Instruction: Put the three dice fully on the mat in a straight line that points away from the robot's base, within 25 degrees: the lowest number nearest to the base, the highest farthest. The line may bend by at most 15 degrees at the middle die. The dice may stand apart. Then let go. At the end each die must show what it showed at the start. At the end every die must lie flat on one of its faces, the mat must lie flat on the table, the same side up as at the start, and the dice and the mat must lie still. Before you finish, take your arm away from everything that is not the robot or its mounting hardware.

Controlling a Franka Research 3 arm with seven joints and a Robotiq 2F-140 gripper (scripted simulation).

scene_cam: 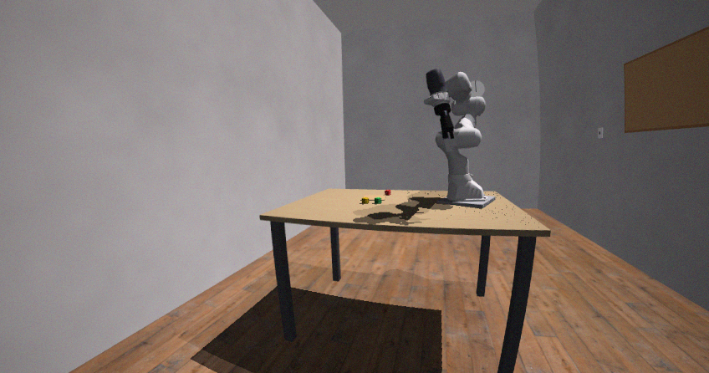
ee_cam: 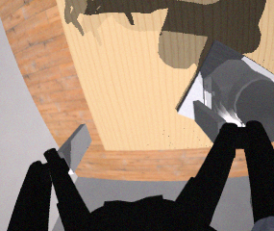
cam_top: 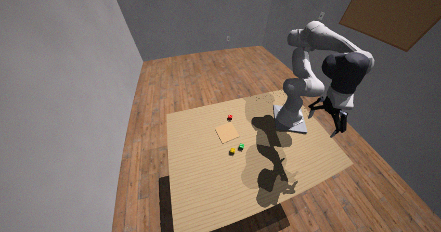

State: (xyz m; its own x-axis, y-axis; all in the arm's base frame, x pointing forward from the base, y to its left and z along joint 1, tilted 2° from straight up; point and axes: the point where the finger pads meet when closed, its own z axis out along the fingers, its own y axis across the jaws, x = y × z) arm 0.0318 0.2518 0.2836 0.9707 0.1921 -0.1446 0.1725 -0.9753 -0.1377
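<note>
The red die lies 410 mm ahead of my hand, 340 mm to the right of it and 280 mm below it. From my hand the other things lie so: yellow die 460 mm ahead, 70 mm to the right, 280 mm below; green die 390 mm ahead, 90 mm to the right, 280 mm below; tan mat 460 mm ahead, 220 mm to the right, 300 mm below.
</note>
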